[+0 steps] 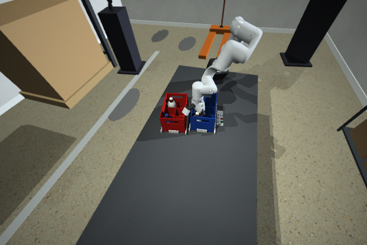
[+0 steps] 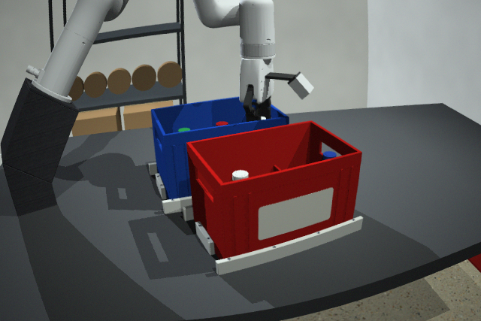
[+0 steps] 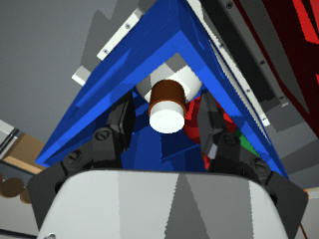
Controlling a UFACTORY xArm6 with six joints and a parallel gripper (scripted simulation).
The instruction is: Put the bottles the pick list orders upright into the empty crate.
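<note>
The white-capped bottle is 70 mm below my hand. The rest, counted from my hand: red-capped bottle 80 mm behind, 70 mm below; then blue crate 90 mm behind, 70 mm below, 40 mm to the left; then green-capped bottle 170 mm behind, 70 mm below.
</note>
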